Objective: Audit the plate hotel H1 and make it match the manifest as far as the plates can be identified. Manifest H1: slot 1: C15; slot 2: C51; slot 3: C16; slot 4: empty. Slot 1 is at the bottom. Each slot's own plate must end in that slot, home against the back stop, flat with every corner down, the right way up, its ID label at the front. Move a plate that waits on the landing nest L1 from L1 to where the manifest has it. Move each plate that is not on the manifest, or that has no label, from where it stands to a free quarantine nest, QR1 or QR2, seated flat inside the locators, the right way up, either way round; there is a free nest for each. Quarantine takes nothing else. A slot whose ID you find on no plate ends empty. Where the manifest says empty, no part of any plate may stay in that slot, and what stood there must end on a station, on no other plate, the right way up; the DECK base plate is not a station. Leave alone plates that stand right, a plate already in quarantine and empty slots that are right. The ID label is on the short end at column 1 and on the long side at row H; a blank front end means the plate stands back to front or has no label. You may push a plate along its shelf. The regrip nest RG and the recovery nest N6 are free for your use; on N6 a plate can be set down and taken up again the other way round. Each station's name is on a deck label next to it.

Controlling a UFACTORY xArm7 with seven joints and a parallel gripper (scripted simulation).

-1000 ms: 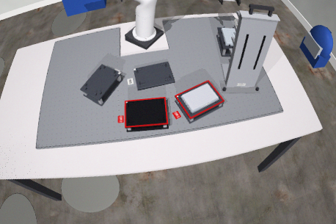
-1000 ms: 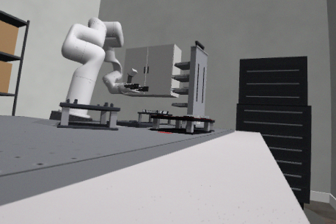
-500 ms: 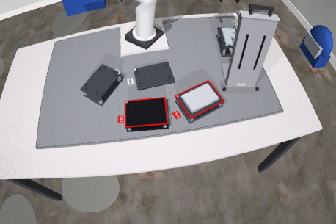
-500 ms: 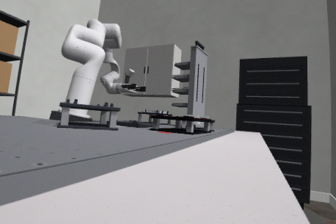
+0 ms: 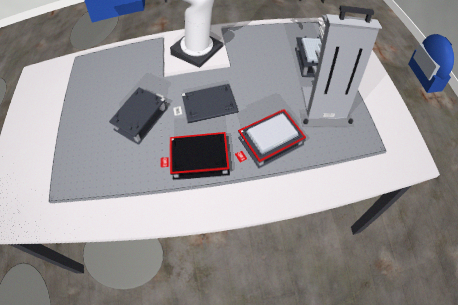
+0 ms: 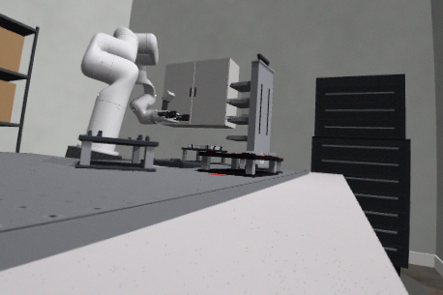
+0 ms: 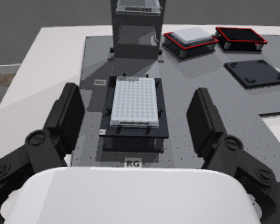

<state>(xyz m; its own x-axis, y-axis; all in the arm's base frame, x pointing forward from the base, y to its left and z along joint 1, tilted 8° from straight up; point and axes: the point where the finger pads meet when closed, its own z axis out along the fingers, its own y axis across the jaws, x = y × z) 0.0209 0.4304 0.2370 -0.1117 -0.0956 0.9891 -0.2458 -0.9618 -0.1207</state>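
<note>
My gripper is now 50 mm short of the RG label, 10 mm to the left of it and 210 mm above it. The rest, counted from my hand: H1 label: 300 mm ahead, 20 mm to the left, 210 mm below; white plate: 440 mm ahead, 320 mm to the right, 160 mm below; plate labelled C16: 320 mm ahead, 80 mm to the right, 50 mm above.
</note>
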